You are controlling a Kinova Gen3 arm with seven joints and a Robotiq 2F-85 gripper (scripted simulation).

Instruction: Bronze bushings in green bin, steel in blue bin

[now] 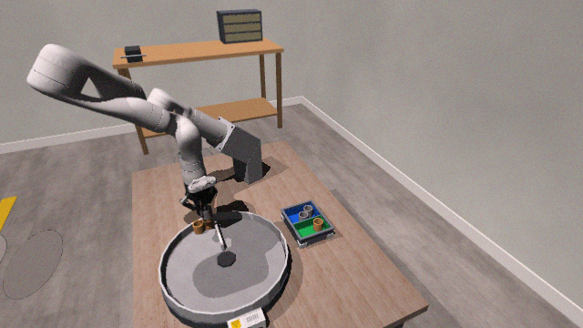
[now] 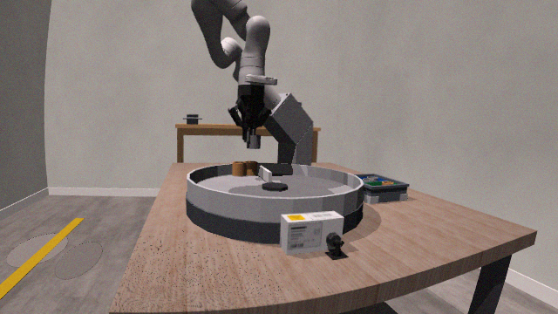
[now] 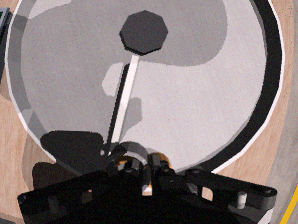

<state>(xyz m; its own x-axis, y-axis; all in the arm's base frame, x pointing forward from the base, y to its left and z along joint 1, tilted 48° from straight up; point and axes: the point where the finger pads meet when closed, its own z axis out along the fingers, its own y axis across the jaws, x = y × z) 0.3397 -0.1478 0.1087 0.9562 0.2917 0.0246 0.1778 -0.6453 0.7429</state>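
My gripper is now 10 cm short of the tray, 37 cm to the right of it and 15 cm above it. Round my hand: turntable (15 cm ahead, 3 cm to the left, 12 cm below).
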